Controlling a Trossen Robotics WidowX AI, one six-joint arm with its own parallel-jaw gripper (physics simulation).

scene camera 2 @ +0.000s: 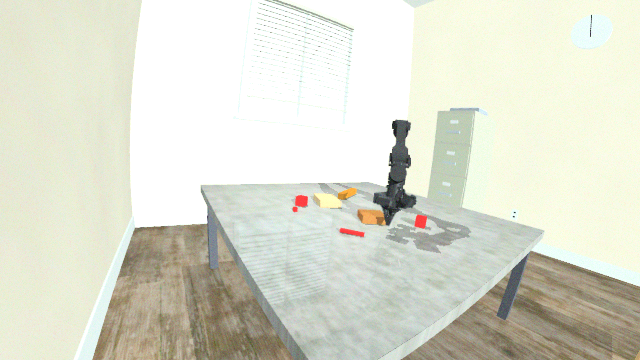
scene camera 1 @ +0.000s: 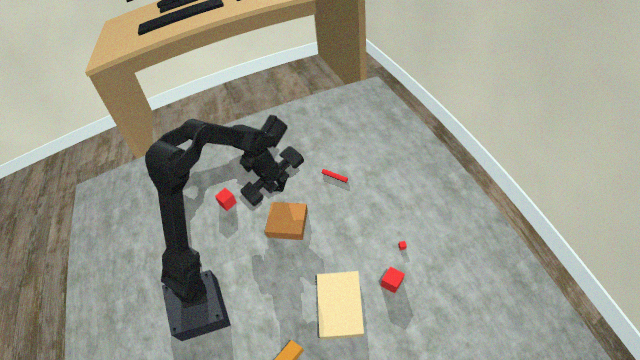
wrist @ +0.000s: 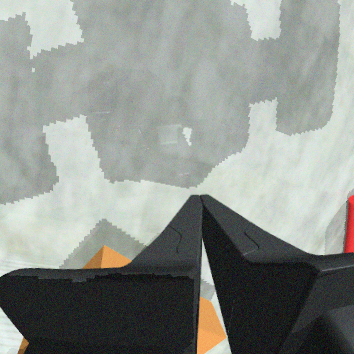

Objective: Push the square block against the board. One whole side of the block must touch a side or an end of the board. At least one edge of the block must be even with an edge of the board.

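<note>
The orange-brown square block lies flat on the table, apart from the board. Parts of the block also show behind the fingers in the wrist view. The pale yellow board lies flat, below and to the right of the block in the first scene view; it does not show in the wrist view. My gripper is shut and empty. It points down low near the block's side facing away from the board. Whether the tips touch the block or table is unclear.
A red cube lies near the gripper. A red rod lies beyond the block. Another red cube, a tiny red cube and an orange bar lie around the board.
</note>
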